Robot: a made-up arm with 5 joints. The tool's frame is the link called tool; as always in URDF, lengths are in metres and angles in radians. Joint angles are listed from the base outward.
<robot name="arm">
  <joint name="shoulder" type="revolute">
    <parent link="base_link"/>
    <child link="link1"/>
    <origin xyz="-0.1 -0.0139 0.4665"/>
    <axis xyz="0 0 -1"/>
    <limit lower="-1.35" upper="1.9"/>
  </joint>
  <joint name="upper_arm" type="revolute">
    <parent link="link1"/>
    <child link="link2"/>
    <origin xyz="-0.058 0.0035 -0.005"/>
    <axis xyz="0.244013 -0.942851 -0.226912"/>
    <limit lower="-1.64" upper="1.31"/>
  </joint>
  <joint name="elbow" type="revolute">
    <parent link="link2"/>
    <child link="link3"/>
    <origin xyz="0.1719 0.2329 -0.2"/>
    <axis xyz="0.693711 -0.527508 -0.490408"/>
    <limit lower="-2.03" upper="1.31"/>
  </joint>
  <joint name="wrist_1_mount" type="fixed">
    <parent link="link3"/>
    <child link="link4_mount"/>
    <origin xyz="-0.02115 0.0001 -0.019"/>
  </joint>
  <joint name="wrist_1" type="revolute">
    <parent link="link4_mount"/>
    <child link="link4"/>
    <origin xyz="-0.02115 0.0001 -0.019"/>
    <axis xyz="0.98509 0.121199 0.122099"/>
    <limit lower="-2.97" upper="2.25"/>
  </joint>
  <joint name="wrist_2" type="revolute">
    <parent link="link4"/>
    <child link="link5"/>
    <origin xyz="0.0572 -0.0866 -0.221"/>
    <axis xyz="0 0 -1"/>
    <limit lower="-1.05" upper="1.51"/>
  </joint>
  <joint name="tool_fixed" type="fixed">
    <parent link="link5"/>
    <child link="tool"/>
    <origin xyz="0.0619 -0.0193 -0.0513" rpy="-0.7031 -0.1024 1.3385"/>
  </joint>
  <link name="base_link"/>
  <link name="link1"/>
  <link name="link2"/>
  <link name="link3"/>
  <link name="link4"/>
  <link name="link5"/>
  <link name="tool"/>
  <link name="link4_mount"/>
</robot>
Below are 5 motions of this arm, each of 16 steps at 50 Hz.
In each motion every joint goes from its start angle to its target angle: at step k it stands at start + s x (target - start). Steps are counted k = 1, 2, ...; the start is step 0. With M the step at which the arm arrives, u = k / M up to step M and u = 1 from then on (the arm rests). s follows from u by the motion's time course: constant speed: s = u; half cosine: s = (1 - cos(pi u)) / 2; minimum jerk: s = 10 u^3 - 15 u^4 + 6 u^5.
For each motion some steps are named. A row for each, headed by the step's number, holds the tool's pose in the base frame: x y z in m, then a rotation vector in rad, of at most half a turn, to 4 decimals.
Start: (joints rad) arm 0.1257 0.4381 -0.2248 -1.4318 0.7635
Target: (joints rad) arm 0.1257 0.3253 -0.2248 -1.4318 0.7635
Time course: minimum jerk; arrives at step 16
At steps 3, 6, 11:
3: 0.0746 -0.0923 0.4724 -2.1883 0.0115 0.0665
6: 0.0753 -0.0910 0.4669 -2.1906 0.0192 0.0968
11: 0.0764 -0.0877 0.4537 -2.1952 0.0378 0.1698

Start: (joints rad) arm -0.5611 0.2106 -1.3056 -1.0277 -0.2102
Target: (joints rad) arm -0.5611 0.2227 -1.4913 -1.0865 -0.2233
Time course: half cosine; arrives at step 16
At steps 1, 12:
1: 0.2009 0.2134 0.3903 1.7109 -0.3594 -2.1263
12: 0.2019 0.2532 0.4066 1.6305 -0.4489 -1.9576

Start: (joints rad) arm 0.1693 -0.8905 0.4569 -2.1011 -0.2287
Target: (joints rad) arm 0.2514 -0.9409 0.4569 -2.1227 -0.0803
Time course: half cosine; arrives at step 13
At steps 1, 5, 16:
1: -0.1346 -0.0139 0.3349 -1.5585 1.4183 1.8522
5: -0.1348 -0.0104 0.3384 -1.5825 1.4165 1.8245
16: -0.1347 -0.0024 0.3458 -1.6346 1.4116 1.7652

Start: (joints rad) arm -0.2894 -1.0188 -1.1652 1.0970 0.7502
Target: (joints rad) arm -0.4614 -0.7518 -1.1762 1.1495 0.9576
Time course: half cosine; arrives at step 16
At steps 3, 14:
3: -0.5218 -0.1842 0.2218 -0.1581 1.5313 1.3571
14: -0.4574 -0.1858 0.1553 -0.4265 1.3462 1.3383

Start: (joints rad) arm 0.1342 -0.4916 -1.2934 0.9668 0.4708
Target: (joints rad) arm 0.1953 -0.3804 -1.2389 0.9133 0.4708
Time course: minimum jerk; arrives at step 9
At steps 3, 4, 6, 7, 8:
3: -0.3516 0.0190 0.0693 0.1249 0.8905 1.2374
4: -0.3418 0.0234 0.0628 0.1159 0.8606 1.2254
6: -0.3204 0.0317 0.0498 0.0955 0.7988 1.1989
7: -0.3129 0.0343 0.0456 0.0882 0.7781 1.1896
8: -0.3092 0.0355 0.0437 0.0846 0.7681 1.1850

